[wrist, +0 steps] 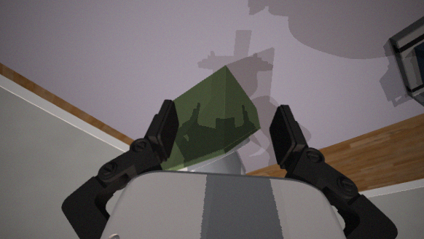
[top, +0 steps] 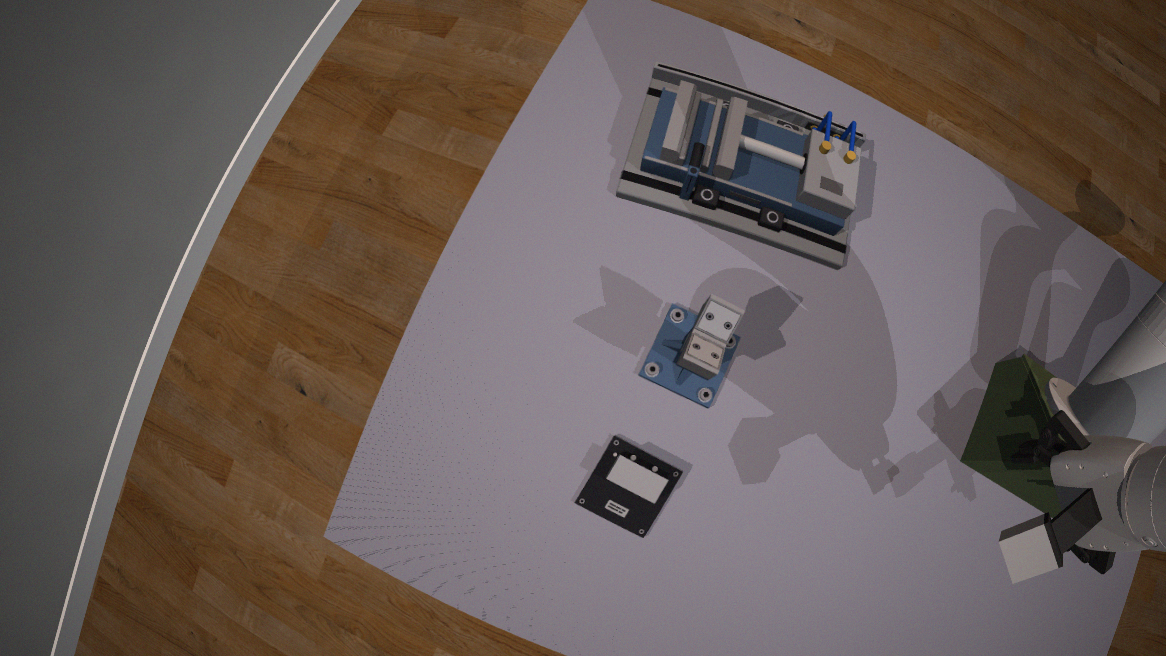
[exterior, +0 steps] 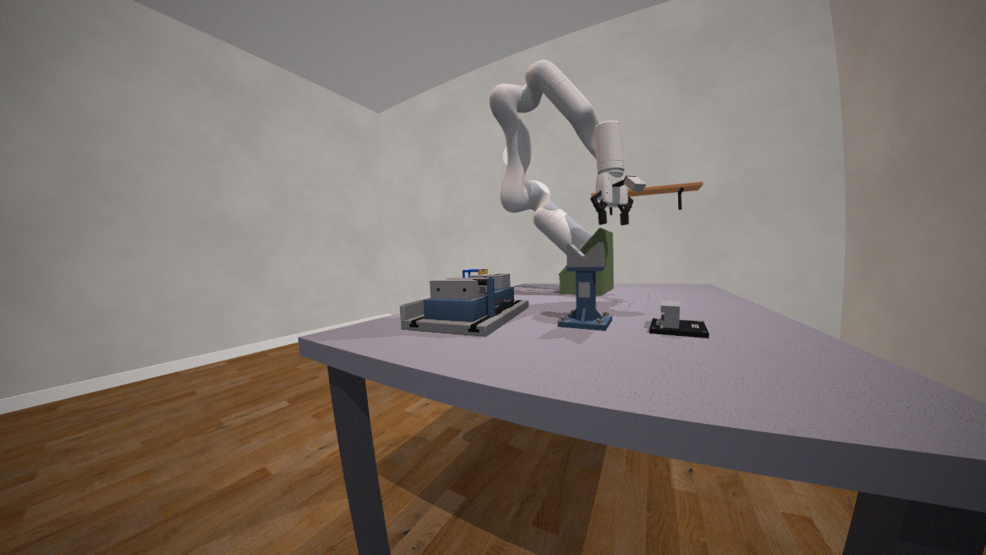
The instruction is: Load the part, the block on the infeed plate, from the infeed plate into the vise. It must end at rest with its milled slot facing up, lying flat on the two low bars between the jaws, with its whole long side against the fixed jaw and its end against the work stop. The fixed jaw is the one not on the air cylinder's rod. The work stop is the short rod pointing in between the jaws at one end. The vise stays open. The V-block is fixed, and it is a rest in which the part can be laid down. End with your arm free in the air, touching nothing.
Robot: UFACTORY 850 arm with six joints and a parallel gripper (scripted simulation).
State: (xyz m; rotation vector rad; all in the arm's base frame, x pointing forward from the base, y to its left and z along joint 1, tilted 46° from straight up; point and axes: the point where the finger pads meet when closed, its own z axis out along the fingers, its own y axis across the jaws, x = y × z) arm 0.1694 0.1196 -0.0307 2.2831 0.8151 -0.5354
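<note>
My hand is 390 mm short of the part, 90 mm to the right of it and 220 mm above it. From my hand the other things lie so: white cylinder rod (360 mm ahead, 310 mm to the right, 170 mm below); black infeed plate (400 mm ahead, 110 mm to the left, 240 mm below); air cylinder (280 mm ahead, 310 mm to the right, 170 mm below).
</note>
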